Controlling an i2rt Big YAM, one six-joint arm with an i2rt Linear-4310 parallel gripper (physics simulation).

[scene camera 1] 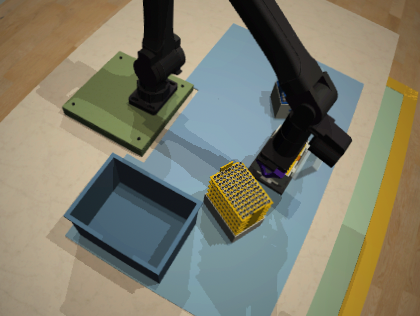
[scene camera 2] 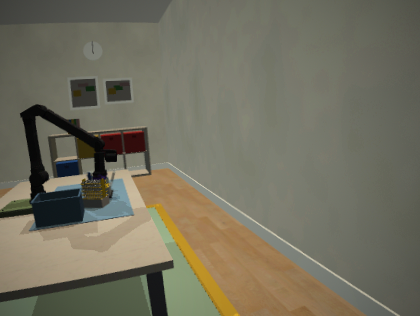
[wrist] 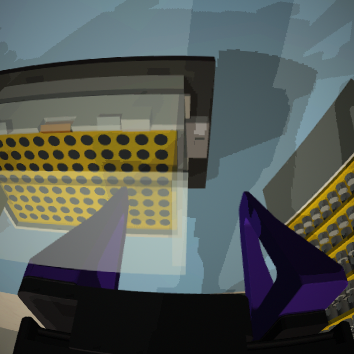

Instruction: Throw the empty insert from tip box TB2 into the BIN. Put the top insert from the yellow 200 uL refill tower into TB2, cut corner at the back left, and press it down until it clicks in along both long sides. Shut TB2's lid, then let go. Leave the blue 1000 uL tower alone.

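Tip box TB2 (wrist: 136, 124) sits in a dark holder (wrist: 199, 172). A yellow insert (wrist: 90, 155) lies in it; cut corner and seating cannot be told. Its clear lid (wrist: 155, 255) is tilted partway over the box. My gripper (scene camera 1: 271, 171) (scene camera 2: 100, 176) (wrist: 184, 197) is open and empty at one end of TB2. Its left finger shows through the lid; the right finger stands outside, between box and tower. The yellow 200 uL refill tower (scene camera 1: 240, 195) (scene camera 2: 95, 191) (wrist: 342, 212) stands beside TB2. The blue BIN (scene camera 1: 115, 251) (scene camera 2: 57, 209) shows no insert inside in scene camera 1.
The blue 1000 uL tower (scene camera 1: 280, 104) stands behind the forearm, partly hidden. The arm's green base plate (scene camera 1: 95, 107) lies at the back left, beside the blue mat (scene camera 1: 215, 90). The yellow tower stands between the BIN and TB2. The table edge runs along the right.
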